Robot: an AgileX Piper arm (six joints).
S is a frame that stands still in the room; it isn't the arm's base.
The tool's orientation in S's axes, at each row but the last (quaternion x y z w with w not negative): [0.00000 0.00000 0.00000 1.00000]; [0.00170 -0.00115 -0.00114 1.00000]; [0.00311 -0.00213 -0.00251 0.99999]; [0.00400 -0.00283 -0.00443 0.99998]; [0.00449 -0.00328 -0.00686 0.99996]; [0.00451 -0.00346 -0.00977 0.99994]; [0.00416 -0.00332 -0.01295 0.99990]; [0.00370 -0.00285 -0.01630 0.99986]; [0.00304 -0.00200 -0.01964 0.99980]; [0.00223 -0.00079 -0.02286 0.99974]
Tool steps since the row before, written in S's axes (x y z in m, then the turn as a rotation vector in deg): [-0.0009 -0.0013 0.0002 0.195 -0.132 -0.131]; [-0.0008 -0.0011 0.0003 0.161 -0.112 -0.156]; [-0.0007 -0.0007 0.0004 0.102 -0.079 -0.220]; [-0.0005 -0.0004 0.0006 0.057 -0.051 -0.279]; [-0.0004 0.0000 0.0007 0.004 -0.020 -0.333]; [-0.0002 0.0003 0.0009 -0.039 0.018 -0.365]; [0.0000 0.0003 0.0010 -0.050 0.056 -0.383]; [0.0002 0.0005 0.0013 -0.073 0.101 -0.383]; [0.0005 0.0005 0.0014 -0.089 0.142 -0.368]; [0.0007 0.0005 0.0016 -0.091 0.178 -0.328]
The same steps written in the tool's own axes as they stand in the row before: [-0.0009 -0.0013 0.0002 0.195 -0.132 -0.131]; [-0.0008 -0.0011 0.0003 0.161 -0.112 -0.156]; [-0.0007 -0.0007 0.0004 0.101 -0.080 -0.220]; [-0.0005 -0.0004 0.0006 0.056 -0.053 -0.279]; [-0.0004 0.0000 0.0007 0.002 -0.023 -0.333]; [-0.0002 0.0003 0.0009 -0.042 0.014 -0.365]; [0.0000 0.0003 0.0010 -0.054 0.051 -0.383]; [0.0002 0.0005 0.0013 -0.078 0.096 -0.383]; [0.0005 0.0005 0.0014 -0.096 0.136 -0.368]; [0.0007 0.0005 0.0016 -0.100 0.172 -0.329]
